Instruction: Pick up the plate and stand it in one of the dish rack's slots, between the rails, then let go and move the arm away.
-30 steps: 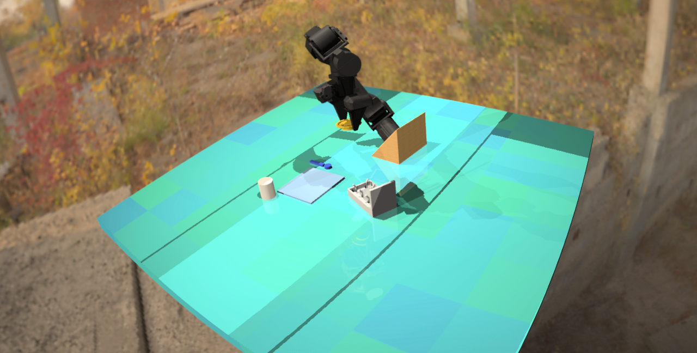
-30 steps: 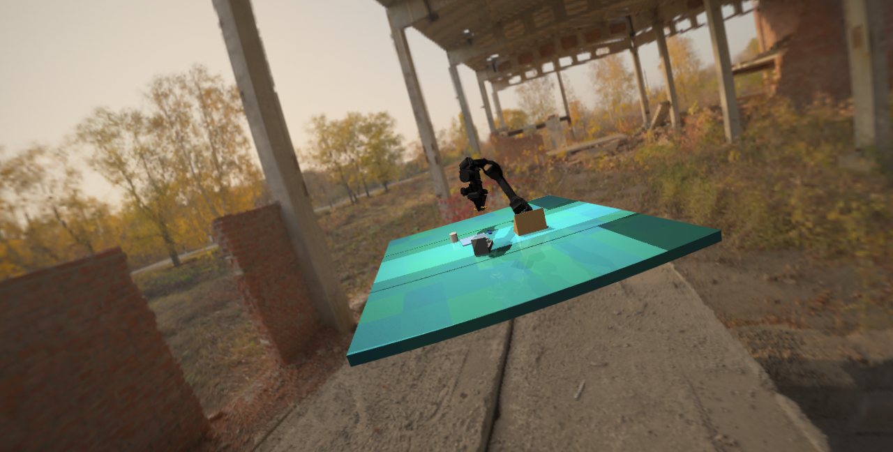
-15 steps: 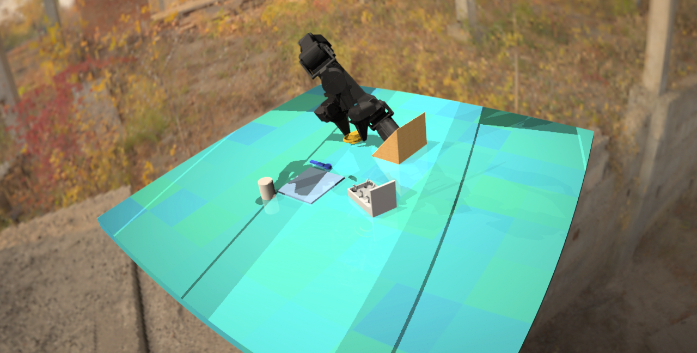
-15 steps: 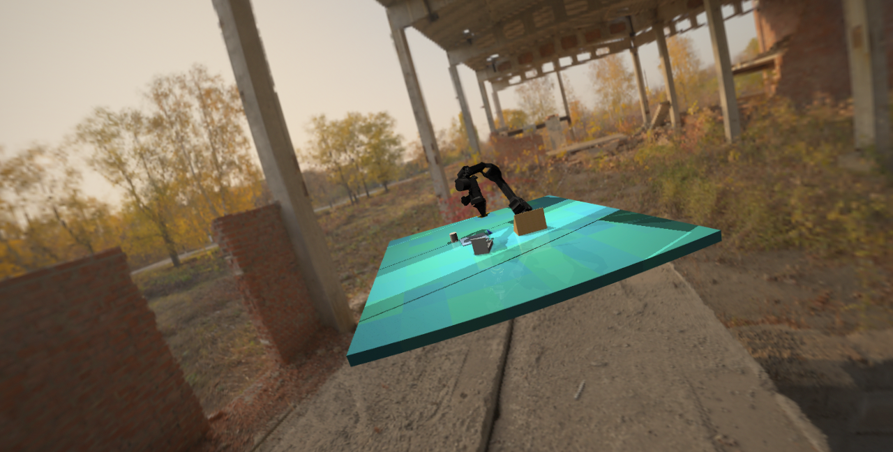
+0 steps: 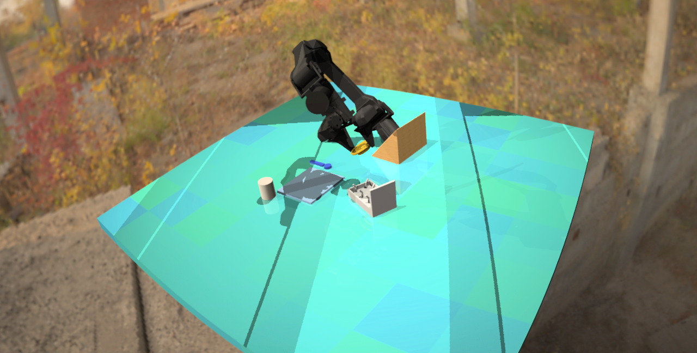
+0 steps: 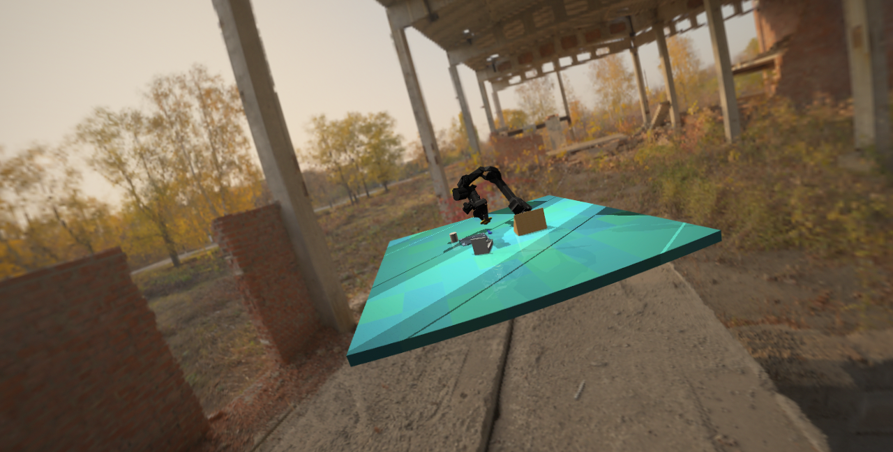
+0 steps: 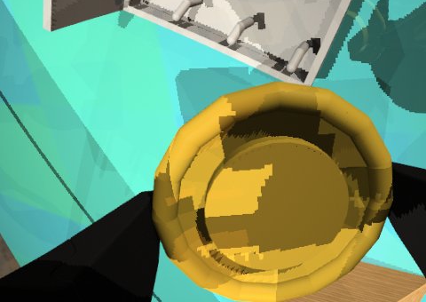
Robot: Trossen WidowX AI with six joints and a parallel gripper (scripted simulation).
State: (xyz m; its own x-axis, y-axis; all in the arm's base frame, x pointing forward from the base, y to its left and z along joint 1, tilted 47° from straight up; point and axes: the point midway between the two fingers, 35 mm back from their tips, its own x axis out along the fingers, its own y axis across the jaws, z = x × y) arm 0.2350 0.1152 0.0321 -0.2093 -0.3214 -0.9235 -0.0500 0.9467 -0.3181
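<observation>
The grey dish rack is 5 cm ahead of my gripper tip, 6 cm to the left of it and 9 cm below it. The rest, counted from my gripper tip: pale blue mat (8 cm ahead, 14 cm to the right, 11 cm below); then yellow plate (1 cm above); then blue spoon (2 cm behind, 19 cm to the right, 11 cm below).
</observation>
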